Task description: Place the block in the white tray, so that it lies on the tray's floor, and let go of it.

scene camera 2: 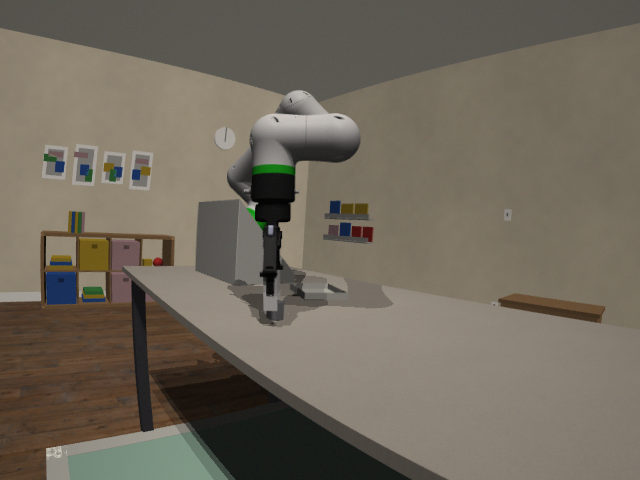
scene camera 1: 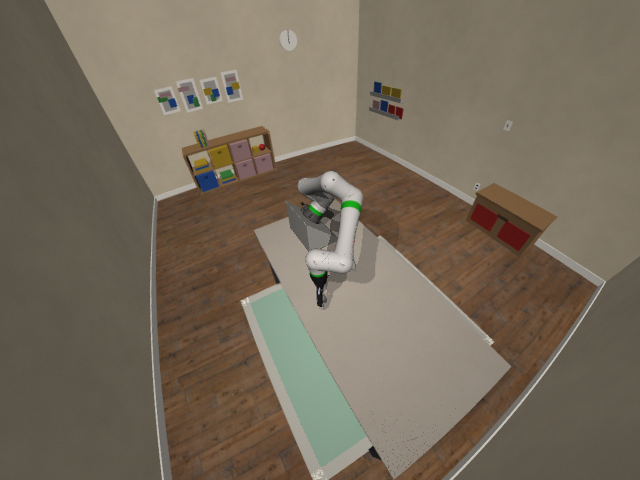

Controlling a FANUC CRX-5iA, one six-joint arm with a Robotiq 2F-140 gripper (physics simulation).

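Frame: origin at the arm's base, x ahead, y left, z up, level; millimetres.
Where they show: gripper, fingertip midpoint: [scene camera 2: 272, 303] [scene camera 1: 323, 298]; arm's base, link origin: [scene camera 1: 310, 218].
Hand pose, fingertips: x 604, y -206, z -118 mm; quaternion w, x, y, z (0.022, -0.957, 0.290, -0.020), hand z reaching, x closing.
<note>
Things, the pixels of their top centre, and the offset from my fingertips. Level surfaces: height alone.
- table top, surface height: dz -34 mm
- small grey block, top centre: [scene camera 2: 275, 301] dx +2, dy +5, dz +5 mm
- low white tray, top centre: [scene camera 2: 317, 287] dx -206, dy +279, dz -14 mm
My gripper [scene camera 1: 320, 302] [scene camera 2: 270, 308] points straight down with its fingertips at the table top [scene camera 1: 413, 350] [scene camera 2: 465, 371], near the table's left edge. It is open. A small grey block [scene camera 2: 273, 314] sits on the table right at the fingertips, mostly hidden by the fingers, and nothing is gripped. I cannot make the block out in scene camera 1. The low white tray [scene camera 2: 316, 287] lies on the table just behind and to the right of the gripper, in the arm's shadow. The arm hides it in scene camera 1.
A tall grey box [scene camera 1: 302, 227] [scene camera 2: 222, 237] stands at the robot's base behind the tray. A green mat [scene camera 1: 305, 377] [scene camera 2: 129, 459] lies on the floor beside the table. A cube shelf [scene camera 1: 227, 138] and a wooden cabinet [scene camera 1: 511, 204] stand by the walls.
</note>
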